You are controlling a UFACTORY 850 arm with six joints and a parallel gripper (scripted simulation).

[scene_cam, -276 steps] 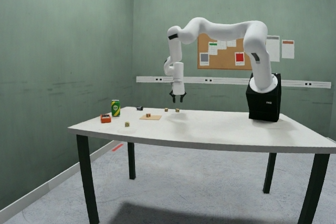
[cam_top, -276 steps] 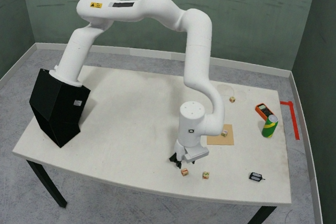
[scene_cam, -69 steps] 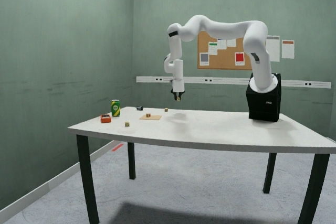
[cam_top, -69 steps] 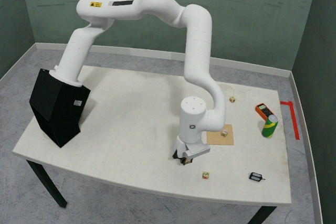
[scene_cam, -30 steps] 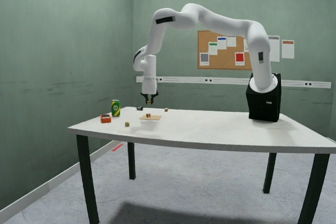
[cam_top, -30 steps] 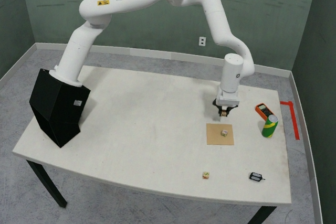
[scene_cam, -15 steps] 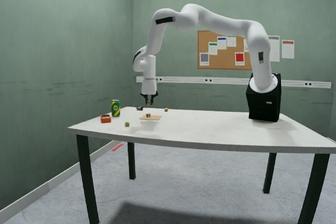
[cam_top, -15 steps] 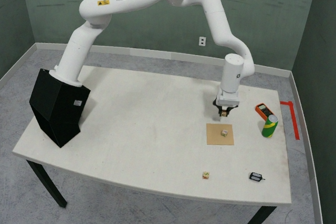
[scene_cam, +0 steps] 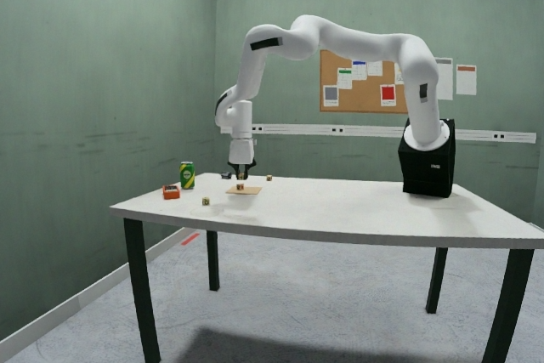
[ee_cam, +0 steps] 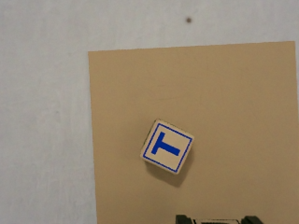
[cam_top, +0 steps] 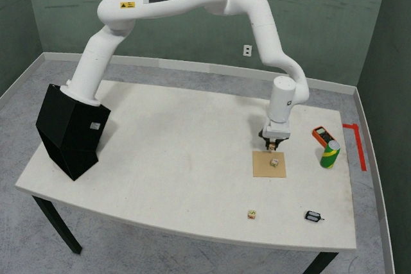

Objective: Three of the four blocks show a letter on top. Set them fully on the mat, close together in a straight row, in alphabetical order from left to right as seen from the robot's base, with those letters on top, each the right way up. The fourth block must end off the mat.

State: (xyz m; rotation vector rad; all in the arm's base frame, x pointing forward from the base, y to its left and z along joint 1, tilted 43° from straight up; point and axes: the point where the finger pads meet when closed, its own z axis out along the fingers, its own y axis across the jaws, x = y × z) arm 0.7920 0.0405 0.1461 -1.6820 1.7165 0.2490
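My hand is 8 cm above the tan mat, 4 cm to the left of it and 1 cm short of it. Round my hand: yellow can 27 cm ahead, 2 cm below, 1 cm to the left; then orange multimeter 26 cm ahead, 16 cm to the left, 6 cm below; then small black object 28 cm to the right, 22 cm ahead, 6 cm below.
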